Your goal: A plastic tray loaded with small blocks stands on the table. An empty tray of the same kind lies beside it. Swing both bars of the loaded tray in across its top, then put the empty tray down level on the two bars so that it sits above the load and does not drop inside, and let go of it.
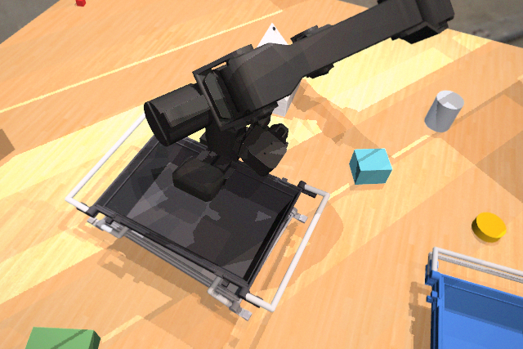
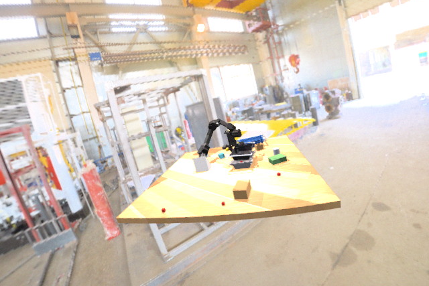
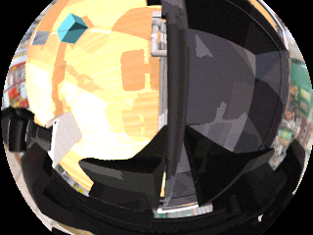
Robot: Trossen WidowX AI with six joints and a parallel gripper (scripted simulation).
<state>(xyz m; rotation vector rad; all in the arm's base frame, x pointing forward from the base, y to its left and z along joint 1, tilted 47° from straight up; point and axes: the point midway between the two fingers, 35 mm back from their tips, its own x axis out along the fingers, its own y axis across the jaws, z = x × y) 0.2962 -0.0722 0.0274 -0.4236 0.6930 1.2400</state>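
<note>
Now: gripper tip 7 cm short of the black tray, 3 cm below it and 2 cm to the left of it. The rest, counted from my gripper tip: green block 32 cm ahead, 14 cm to the right, 7 cm below; then cyan block 24 cm to the left, 15 cm behind, 6 cm below; then yellow disc 46 cm to the left, 8 cm below, 8 cm behind.
</note>
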